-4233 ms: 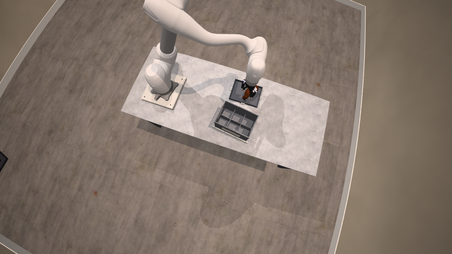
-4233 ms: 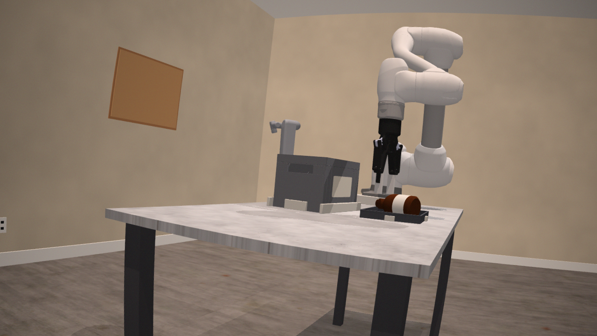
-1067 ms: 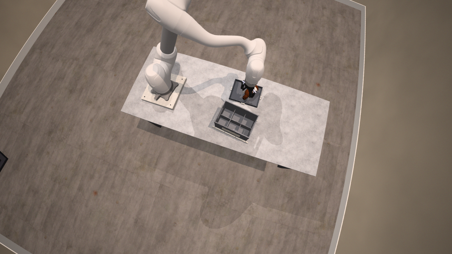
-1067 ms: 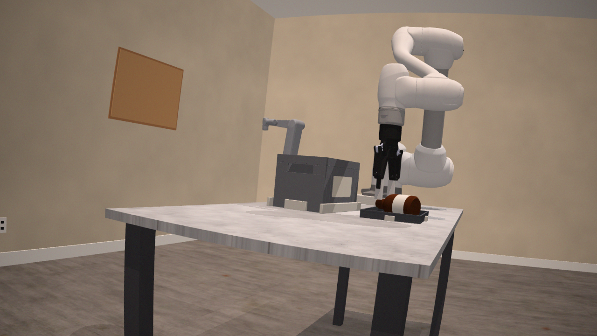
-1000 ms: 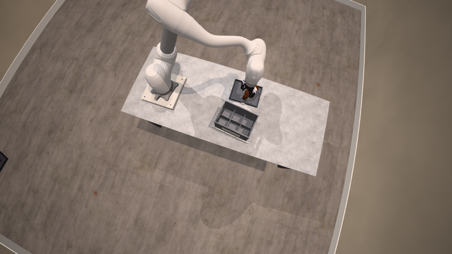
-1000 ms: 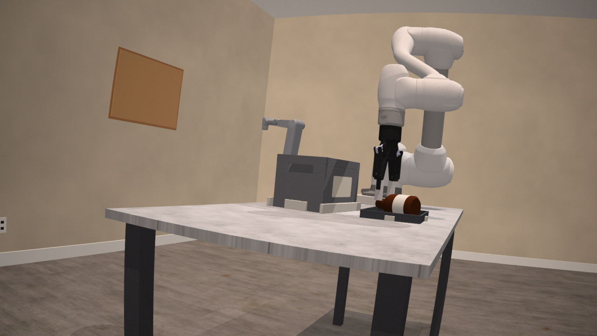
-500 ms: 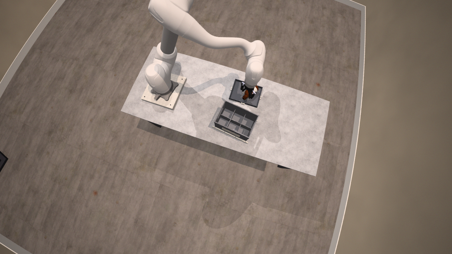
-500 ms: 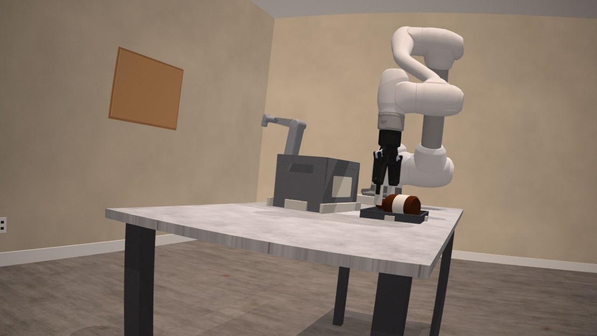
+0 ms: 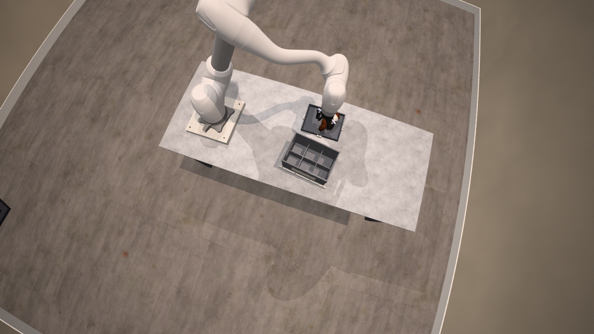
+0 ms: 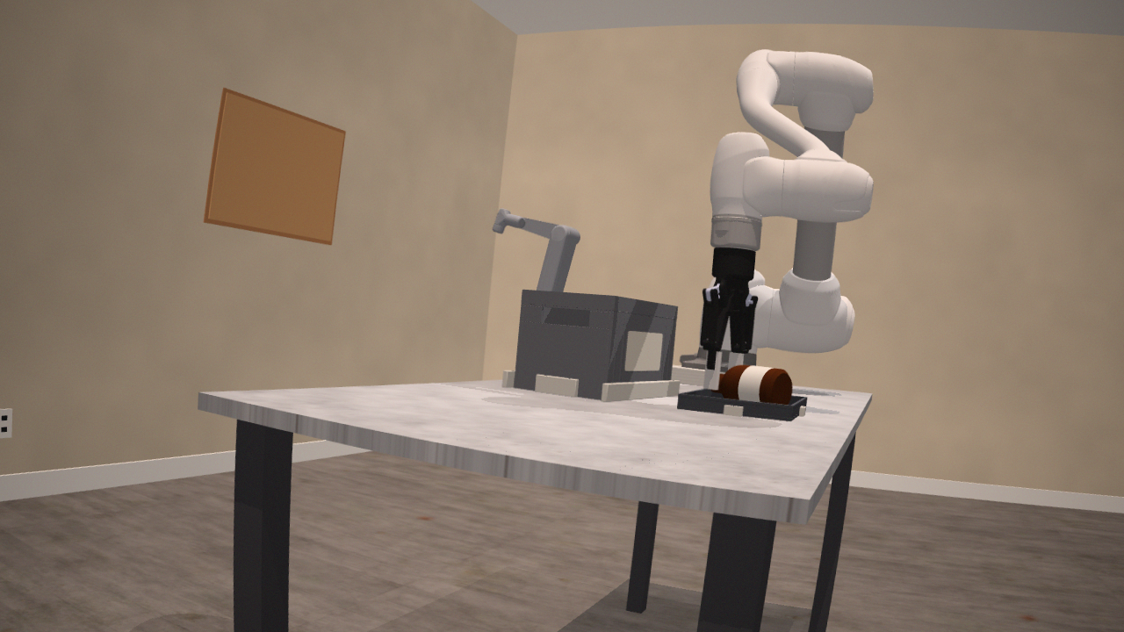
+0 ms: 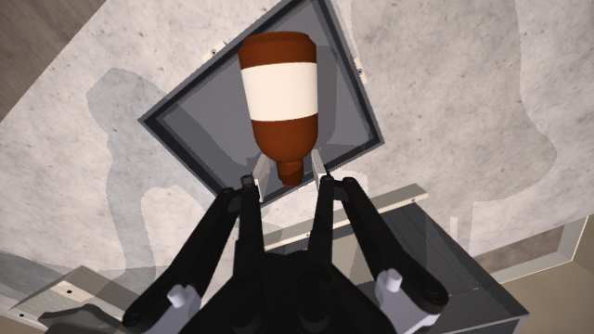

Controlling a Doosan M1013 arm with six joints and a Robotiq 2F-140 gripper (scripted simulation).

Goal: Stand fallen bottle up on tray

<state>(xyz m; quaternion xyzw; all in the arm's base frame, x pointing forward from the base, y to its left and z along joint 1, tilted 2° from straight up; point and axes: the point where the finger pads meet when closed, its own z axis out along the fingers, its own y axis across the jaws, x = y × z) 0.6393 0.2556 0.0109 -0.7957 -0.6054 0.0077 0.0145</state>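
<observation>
Right now the brown bottle is 5 cm to the left of my hand, 2 cm below it and 1 cm ahead of it. Round my hand: grey crate: 24 cm to the right, 3 cm ahead, 2 cm above; then dark tray: 5 cm below, 4 cm to the left, 1 cm behind.
</observation>
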